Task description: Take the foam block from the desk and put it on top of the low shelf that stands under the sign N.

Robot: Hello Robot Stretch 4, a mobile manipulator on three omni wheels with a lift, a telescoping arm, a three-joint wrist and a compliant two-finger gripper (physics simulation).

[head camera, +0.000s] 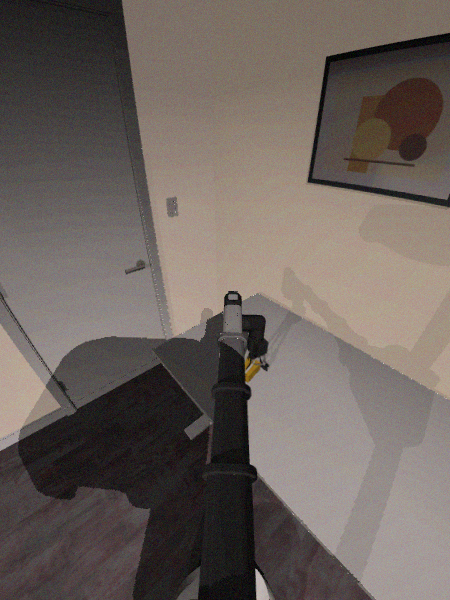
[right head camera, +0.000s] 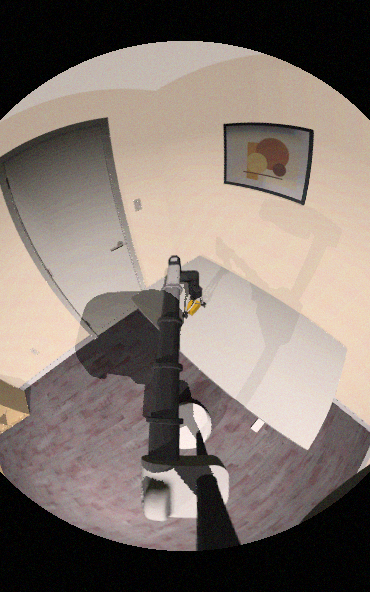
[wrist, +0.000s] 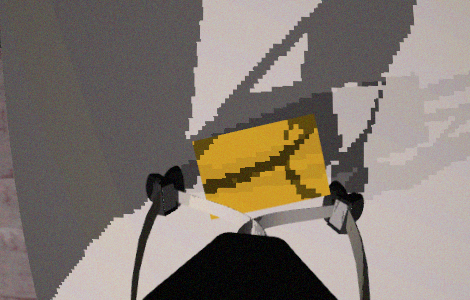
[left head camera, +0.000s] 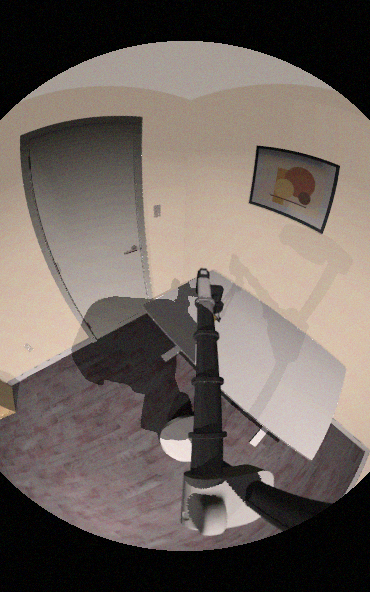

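Seen in the pictures: gripper, fingertip midpoint: (head camera: 251, 377) (right head camera: 194, 311) (wrist: 254, 190); robot's base, origin of the base link: (right head camera: 186, 424) (left head camera: 185, 436).
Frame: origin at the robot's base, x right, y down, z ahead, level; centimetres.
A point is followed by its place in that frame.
The yellow foam block (head camera: 253, 371) {y -73.4, x 9.4, z 71.7 cm} (right head camera: 193, 307) {y -73.8, x 8.5, z 71.7 cm} (wrist: 260, 165) {y -73.8, x 7.5, z 74.4 cm} is on the light grey desk (head camera: 320, 425) {y -69.3, x 32.8, z 51.0 cm} (left head camera: 300, 380) {y -69.3, x 66.3, z 28.9 cm} (right head camera: 300, 375) {y -69.3, x 68.9, z 20.9 cm} (wrist: 425, 240) {y -69.3, x 24.5, z 78.3 cm}, near its far left corner. My gripper (head camera: 256, 367) (right head camera: 194, 309) {y -69.3, x 8.9, z 71.9 cm} (wrist: 254, 190) {y -69.3, x 8.9, z 71.9 cm} is open, with its fingertips low around the near part of the block. In the wrist view, the left fingertip stands apart from the block and the right one is close to its near right corner; contact cannot be told. The arm hides part of the block in the head camera view. The low shelf and the sign N cannot be made out.
A grey door (head camera: 75, 175) {y -142.5, x -73.8, z 123.0 cm} (left head camera: 90, 210) {y -133.1, x -81.0, z 116.5 cm} (right head camera: 70, 215) {y -133.5, x -81.7, z 115.8 cm} stands at the left, and a framed picture (head camera: 380, 125) {y -160.3, x 50.2, z 106.2 cm} (left head camera: 295, 187) {y -158.7, x 53.9, z 102.2 cm} (right head camera: 268, 161) {y -157.7, x 54.0, z 102.1 cm} hangs above the desk. Part of a wooden piece of furniture (left head camera: 7, 398) {y -8.7, x -207.6, z -30.4 cm} (right head camera: 12, 400) {y -23.9, x -206.4, z -31.8 cm} shows at the far left. Walls meet behind the desk.
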